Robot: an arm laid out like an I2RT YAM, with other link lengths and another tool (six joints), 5 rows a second.
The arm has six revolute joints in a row. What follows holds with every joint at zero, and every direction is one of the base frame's.
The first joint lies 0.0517 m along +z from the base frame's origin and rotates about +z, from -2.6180 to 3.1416 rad.
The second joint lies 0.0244 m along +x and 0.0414 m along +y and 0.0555 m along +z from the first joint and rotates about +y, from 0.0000 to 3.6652 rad.
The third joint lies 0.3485 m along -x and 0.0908 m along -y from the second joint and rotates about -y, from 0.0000 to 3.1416 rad.
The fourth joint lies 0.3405 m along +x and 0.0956 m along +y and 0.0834 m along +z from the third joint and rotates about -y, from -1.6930 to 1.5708 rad.
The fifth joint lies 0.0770 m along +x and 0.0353 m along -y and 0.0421 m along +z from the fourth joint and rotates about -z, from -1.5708 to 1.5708 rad.
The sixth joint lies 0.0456 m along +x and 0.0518 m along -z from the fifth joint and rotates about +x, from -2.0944 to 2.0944 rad.
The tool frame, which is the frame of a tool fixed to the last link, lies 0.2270 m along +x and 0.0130 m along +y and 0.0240 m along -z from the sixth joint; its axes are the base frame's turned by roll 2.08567, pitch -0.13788 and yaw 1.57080 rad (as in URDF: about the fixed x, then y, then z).
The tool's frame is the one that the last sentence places.
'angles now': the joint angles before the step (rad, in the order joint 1, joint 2, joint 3, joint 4, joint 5, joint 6). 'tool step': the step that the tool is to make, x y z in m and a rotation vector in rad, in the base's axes. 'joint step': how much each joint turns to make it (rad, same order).
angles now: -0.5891, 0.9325, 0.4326, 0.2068, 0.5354, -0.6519
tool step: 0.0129, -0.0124, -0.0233, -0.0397, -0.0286, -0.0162
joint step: 0.0076, 0.1317, -0.0643, 0.2481, 0.0275, -0.0122
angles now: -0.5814, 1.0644, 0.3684, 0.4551, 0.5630, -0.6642
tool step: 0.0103, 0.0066, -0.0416, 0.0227, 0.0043, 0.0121
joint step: 0.0290, 0.1164, -0.0541, 0.1416, 0.0121, 0.0244
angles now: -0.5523, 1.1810, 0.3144, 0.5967, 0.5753, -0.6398
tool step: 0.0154, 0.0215, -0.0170, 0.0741, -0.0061, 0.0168
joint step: 0.0660, 0.0109, 0.0261, -0.0996, 0.0261, 0.0952
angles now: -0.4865, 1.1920, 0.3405, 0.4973, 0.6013, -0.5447
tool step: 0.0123, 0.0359, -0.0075, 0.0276, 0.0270, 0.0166
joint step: 0.1320, -0.0110, 0.0182, -0.1090, 0.1012, 0.0722
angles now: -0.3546, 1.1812, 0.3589, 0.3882, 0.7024, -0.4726
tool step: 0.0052, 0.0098, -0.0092, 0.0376, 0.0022, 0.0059
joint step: 0.0234, 0.0123, 0.0155, -0.0508, 0.0004, 0.0509
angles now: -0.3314, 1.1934, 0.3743, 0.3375, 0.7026, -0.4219
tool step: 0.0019, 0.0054, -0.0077, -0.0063, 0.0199, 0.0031
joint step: 0.0263, 0.0276, -0.0045, 0.0151, 0.0262, 0.0002
